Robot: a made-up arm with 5 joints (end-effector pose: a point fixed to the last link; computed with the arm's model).
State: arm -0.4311 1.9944 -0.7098 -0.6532 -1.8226
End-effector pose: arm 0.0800 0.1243 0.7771 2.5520 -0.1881 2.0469
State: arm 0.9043 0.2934 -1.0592 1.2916 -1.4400
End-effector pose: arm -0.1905 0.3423 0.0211 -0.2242 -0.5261 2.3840
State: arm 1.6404 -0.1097 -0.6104 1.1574 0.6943
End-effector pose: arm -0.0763 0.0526 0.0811 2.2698 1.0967 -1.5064
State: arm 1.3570 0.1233 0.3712 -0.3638 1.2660
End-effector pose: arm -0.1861 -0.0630 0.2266 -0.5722 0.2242 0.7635
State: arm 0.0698 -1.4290 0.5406 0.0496 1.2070
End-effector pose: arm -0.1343 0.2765 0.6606 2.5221 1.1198 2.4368
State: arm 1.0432 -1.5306 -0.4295 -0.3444 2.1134
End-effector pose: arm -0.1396 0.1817 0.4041 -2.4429 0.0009 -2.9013
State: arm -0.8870 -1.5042 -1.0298 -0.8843 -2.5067
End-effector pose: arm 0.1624 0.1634 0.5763 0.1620 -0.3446 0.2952
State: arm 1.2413 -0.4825 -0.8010 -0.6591 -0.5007
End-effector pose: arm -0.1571 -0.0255 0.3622 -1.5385 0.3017 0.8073
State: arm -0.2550 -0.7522 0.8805 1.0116 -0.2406
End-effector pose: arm 0.1595 0.3658 0.5261 -0.0915 -0.4224 0.6224
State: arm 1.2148 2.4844 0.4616 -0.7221 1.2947
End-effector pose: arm -0.0931 0.2881 0.3349 -1.4242 -0.5859 3.1101
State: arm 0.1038 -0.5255 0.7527 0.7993 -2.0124
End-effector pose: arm 0.1746 0.4041 0.5990 -2.9851 -0.7376 3.0559
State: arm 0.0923 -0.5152 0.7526 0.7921 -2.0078
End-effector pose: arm 0.1780 0.4005 0.6025 -2.9930 -0.7387 3.0470
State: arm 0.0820 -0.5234 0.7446 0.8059 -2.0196
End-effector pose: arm 0.1823 0.4046 0.6021 -3.0015 -0.7478 3.0636
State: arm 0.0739 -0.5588 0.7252 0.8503 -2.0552
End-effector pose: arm 0.1873 0.4197 0.5957 -3.0163 -0.7687 3.1214
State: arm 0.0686 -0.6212 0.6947 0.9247 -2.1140
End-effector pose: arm 0.1903 0.4461 0.5827 -3.0535 -0.8016 -3.0525
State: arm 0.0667 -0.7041 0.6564 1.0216 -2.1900
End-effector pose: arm 0.1875 0.4807 0.5645 -3.1340 -0.8393 -2.8869
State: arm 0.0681 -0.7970 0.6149 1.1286 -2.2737
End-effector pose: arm 0.1770 0.5181 0.5447 3.0156 -0.8676 -2.6747
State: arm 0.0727 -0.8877 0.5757 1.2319 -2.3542
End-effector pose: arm 0.1600 0.5527 0.5274 2.8500 -0.8724 -2.4502
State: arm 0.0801 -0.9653 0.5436 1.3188 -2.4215
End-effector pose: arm 0.1408 0.5800 0.5146 2.6960 -0.8549 -2.2594
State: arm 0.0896 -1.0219 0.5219 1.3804 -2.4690
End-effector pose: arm 0.1240 0.5982 0.5059 2.5877 -0.8308 -2.1307
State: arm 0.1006 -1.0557 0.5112 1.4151 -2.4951
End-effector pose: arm 0.1119 0.6079 0.4998 2.5323 -0.8151 -2.0625
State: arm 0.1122 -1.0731 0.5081 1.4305 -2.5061
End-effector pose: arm 0.1037 0.6120 0.4949 2.5138 -0.8102 -2.0336
